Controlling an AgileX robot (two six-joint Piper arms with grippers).
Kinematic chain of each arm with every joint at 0, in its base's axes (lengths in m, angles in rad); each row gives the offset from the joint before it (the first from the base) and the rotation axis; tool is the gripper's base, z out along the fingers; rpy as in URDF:
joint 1: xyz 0 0 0.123 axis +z
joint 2: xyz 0 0 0 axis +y
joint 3: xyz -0.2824 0 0.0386 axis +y
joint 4: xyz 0.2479 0 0.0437 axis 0.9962 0 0.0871
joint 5: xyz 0 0 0 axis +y
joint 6: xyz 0.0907 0 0.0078 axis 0.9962 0 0.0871
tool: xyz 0 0 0 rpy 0 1.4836 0
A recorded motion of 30 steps. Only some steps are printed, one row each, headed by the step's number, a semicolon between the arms.
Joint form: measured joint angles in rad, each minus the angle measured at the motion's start. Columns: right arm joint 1, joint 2, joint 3, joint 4, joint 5, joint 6; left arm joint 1, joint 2, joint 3, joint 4, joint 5, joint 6.
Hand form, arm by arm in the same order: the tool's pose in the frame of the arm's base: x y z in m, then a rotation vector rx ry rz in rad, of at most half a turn. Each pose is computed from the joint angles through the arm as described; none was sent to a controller.
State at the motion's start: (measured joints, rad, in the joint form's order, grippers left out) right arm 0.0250 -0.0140 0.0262 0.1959 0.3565 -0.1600; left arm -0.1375 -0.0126 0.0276 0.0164 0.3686 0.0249
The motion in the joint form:
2: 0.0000 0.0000 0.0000 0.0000 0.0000 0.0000; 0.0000 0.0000 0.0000 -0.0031 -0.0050 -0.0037
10: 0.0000 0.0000 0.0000 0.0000 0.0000 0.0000; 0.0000 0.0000 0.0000 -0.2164 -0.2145 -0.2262
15: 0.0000 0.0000 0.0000 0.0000 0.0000 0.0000; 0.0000 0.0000 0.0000 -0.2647 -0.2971 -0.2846
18: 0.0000 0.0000 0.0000 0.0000 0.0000 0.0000; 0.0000 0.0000 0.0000 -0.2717 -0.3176 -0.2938
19: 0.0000 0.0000 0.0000 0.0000 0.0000 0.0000; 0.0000 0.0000 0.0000 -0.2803 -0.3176 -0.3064
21: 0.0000 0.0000 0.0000 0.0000 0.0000 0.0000; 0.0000 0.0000 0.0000 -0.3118 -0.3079 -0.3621
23: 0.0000 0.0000 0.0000 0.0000 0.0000 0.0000; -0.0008 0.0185 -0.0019 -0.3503 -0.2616 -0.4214
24: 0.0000 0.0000 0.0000 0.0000 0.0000 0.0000; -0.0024 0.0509 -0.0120 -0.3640 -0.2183 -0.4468
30: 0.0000 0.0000 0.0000 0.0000 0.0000 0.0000; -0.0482 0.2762 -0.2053 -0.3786 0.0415 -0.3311
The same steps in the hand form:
2: 0.0527 0.0075 0.1735 -0.0485 1.8458 0.0969; 0.0524 -0.0068 0.1717 0.1559 1.8562 -0.0676
10: 0.0527 0.0075 0.1735 -0.0485 1.8458 0.0969; 0.0554 -0.0105 0.1907 -0.1941 1.6562 -0.4329
15: 0.0527 0.0075 0.1735 -0.0485 1.8458 0.0969; 0.0559 -0.0094 0.1982 -0.2789 1.5670 -0.5191
18: 0.0527 0.0075 0.1735 -0.0485 1.8458 0.0969; 0.0560 -0.0090 0.2000 -0.2917 1.5451 -0.5319
19: 0.0527 0.0075 0.1735 -0.0485 1.8458 0.0969; 0.0560 -0.0090 0.2000 -0.3080 1.5434 -0.5489
21: 0.0527 0.0075 0.1735 -0.0485 1.8458 0.0969; 0.0559 -0.0094 0.1992 -0.3754 1.5452 -0.6184
23: 0.0527 0.0075 0.1735 -0.0485 1.8458 0.0969; 0.0569 -0.0112 0.1948 -0.4567 1.5975 -0.6931
24: 0.0527 0.0075 0.1735 -0.0485 1.8458 0.0969; 0.0583 -0.0129 0.1927 -0.4951 1.6587 -0.7192
30: 0.0527 0.0075 0.1735 -0.0485 1.8458 0.0969; 0.0680 -0.0259 0.2222 -0.3599 1.9818 -0.6752

